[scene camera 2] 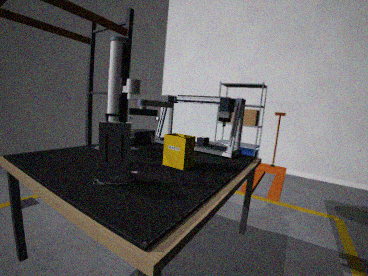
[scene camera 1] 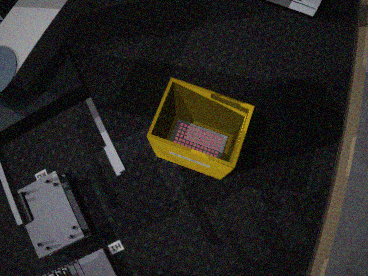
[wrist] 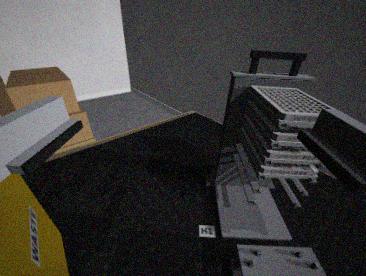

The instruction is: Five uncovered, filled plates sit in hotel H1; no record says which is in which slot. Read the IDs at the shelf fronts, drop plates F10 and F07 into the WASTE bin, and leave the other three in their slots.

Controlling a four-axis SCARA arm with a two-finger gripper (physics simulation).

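Frame: origin at the arm's base, x ahead, y left, z up, level; centimetres.
Where they show: gripper, fingertip midpoint: (scene camera 2: 144,118) (scene camera 1: 71,199) (wrist: 189,117).
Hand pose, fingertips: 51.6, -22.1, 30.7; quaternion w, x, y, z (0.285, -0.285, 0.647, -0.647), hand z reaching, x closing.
Note:
After its pixels a point has its place, as x, y, z.
Hotel H1 (scene camera 1: 97,264) @[52.1, -37.1, 2.1] (scene camera 2: 114,150) @[59.0, -49.3, 16.8] (wrist: 250,215) @[50.7, -41.4, 2.1] stands right of centre in the wrist view, with several plates stacked in its slots. The top plate (wrist: 295,101) @[51.2, -41.9, 27.8] shows a grid of wells; edges of lower plates (wrist: 294,156) @[47.9, -38.3, 21.9] show beneath it. No plate ID is readable. The yellow WASTE bin (scene camera 1: 220,169) @[70.8, -8.6, 14.9] (scene camera 2: 176,154) @[66.7, -8.5, 10.1] (wrist: 50,252) @[64.4, -8.5, 8.6] stands apart from the hotel. A plate with pink wells (scene camera 1: 200,140) @[65.1, -1.7, 3.3] lies on its floor. My gripper (scene camera 1: 66,186) @[51.6, -22.1, 30.7] (wrist: 189,117) @[51.6, -22.1, 30.7] is open and empty, above the table, short of the hotel, with the bin toward its left in the wrist view.
A grey pinned stand (scene camera 1: 54,215) @[40.2, -29.5, 7.3] (wrist: 280,260) @[42.7, -34.2, 7.3] is beside the hotel, near the H1 label (scene camera 1: 116,247) @[54.9, -31.8, 1.3] (wrist: 206,231) @[54.7, -31.7, 1.3]. A gantry frame (scene camera 2: 200,99) @[43.9, 62.2, 48.7] stands behind the bin. The arm column (scene camera 2: 116,75) @[4.6, -5.9, 59.9] rises behind the hotel. Cardboard boxes (wrist: 42,92) are beyond the table edge.

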